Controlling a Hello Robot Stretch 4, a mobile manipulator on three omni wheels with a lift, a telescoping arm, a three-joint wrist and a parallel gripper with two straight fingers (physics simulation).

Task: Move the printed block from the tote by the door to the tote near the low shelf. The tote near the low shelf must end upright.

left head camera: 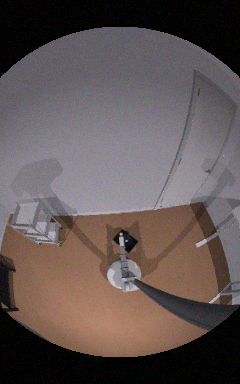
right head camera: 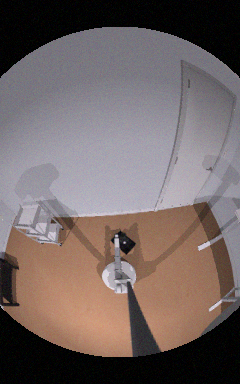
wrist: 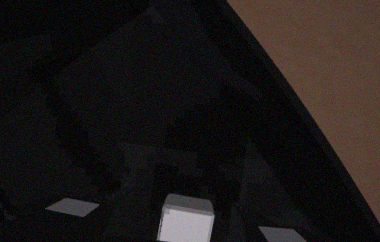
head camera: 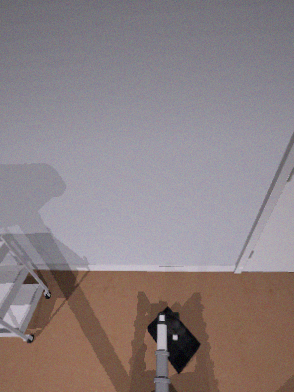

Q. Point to a black tote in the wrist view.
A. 192, 105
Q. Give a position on a white wheeled shelf cart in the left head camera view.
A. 27, 217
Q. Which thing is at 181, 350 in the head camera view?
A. A black tote.
